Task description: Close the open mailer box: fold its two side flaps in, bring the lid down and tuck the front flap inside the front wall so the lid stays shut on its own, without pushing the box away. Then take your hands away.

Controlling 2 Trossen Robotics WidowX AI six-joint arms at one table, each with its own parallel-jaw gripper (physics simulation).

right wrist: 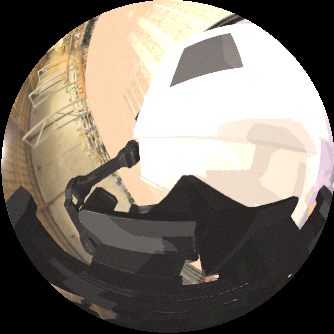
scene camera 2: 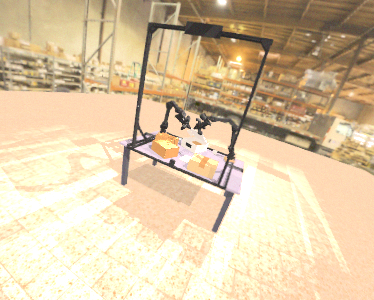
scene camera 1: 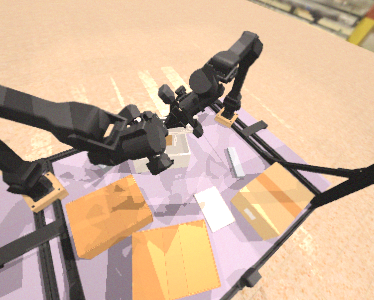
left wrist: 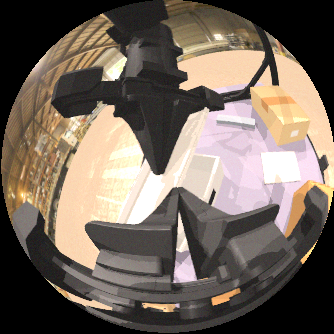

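Where they show: left gripper, fingertip midpoint: [right wrist: 182,201] [scene camera 2: 190,128] [left wrist: 176,191]; right gripper, fingertip midpoint: [right wrist: 186,179] [scene camera 2: 193,129] [left wrist: 157,173]; left arm's base, link origin: [scene camera 2: 162,132] [scene camera 1: 41,189]; right arm's base, link origin: [scene camera 1: 227,114].
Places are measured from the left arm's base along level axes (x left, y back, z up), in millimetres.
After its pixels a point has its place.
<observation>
The white mailer box [scene camera 1: 176,162] {x -260, y -406, z 1 mm} [scene camera 2: 195,146] {x -282, y -440, z 34 mm} [left wrist: 205,167] {x -252, y -479, z -16 mm} stands open at the far side of the table, with something brown inside. Its lid [left wrist: 192,135] {x -262, y -398, z 195 mm} [right wrist: 200,110] {x -181, y -407, z 174 mm} is raised and slanted, and its large white face with a dark rectangle fills much of the right wrist view. The side flaps and front flap cannot be made out clearly. My left gripper [left wrist: 176,191] {x -231, y -342, z 198 mm} is shut and empty, above the near left part of the box. My right gripper [left wrist: 157,173] {x -214, y -369, z 196 mm} [right wrist: 186,179] {x -214, y -369, z 196 mm} is shut and empty, close to the lid's raised part; whether it touches is unclear.
Brown cartons [scene camera 1: 107,215] {x -255, y -99, z 47 mm} [scene camera 1: 175,262] {x -489, y -145, z 53 mm} [scene camera 2: 165,147] {x -578, y -166, z 53 mm} stand near the left front. A taped carton [scene camera 1: 265,205] {x -616, y -464, z 53 mm} [scene camera 2: 201,166] {x -719, y -517, z 30 mm} [left wrist: 280,115] {x -547, y -476, z 53 mm} stands at the right. A white sheet [scene camera 1: 214,207] {x -487, y -379, z -42 mm} [left wrist: 281,167] {x -480, y -374, z -42 mm} and a pale bar [scene camera 1: 235,161] {x -442, y -617, z -28 mm} [left wrist: 235,121] {x -433, y -608, z -30 mm} lie between. Black frame bars edge the table.
</observation>
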